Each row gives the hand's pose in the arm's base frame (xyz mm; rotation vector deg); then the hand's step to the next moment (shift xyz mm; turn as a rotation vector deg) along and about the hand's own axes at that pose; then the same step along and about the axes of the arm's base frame.
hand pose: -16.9 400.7 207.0 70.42 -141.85 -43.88
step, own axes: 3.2 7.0 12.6 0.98 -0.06 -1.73
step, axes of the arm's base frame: -12.3 5.2 -6.4 0.24 -1.39 1.40
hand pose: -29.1 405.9 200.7 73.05 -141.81 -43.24
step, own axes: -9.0 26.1 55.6 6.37 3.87 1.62
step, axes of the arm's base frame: -37.3 38.2 -31.7 -7.06 -2.78 0.74
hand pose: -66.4 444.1 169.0 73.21 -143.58 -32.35
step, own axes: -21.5 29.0 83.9 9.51 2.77 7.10
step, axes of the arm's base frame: -42.4 51.3 -62.5 -10.32 -4.74 -4.43
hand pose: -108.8 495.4 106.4 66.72 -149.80 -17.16
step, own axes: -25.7 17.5 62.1 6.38 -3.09 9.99
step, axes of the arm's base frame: -15.5 35.7 -57.5 -5.15 -6.01 -9.35
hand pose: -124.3 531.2 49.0 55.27 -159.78 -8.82
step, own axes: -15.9 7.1 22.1 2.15 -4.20 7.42
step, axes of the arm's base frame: 3.4 16.2 -22.7 -0.68 -4.35 -7.61
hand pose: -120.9 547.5 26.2 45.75 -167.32 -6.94
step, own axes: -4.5 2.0 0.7 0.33 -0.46 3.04
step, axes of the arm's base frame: 2.8 4.0 -0.9 -0.44 -0.42 -3.03
